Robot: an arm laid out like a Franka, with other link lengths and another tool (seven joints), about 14 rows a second.
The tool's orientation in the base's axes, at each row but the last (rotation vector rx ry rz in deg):
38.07 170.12 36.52
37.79 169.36 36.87
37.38 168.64 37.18
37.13 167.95 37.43
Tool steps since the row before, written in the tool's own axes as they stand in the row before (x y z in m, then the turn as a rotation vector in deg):
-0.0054 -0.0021 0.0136 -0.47 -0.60 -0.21
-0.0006 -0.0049 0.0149 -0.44 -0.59 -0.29
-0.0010 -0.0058 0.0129 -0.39 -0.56 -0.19
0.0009 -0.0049 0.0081 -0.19 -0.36 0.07
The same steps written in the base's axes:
0.0057 0.0013 -0.0136 0.16 -0.77 -0.07
0.0006 0.0015 -0.0156 0.13 -0.78 0.01
0.0005 -0.0002 -0.0142 0.11 -0.70 -0.07
-0.0015 -0.0005 -0.0094 0.04 -0.35 -0.22

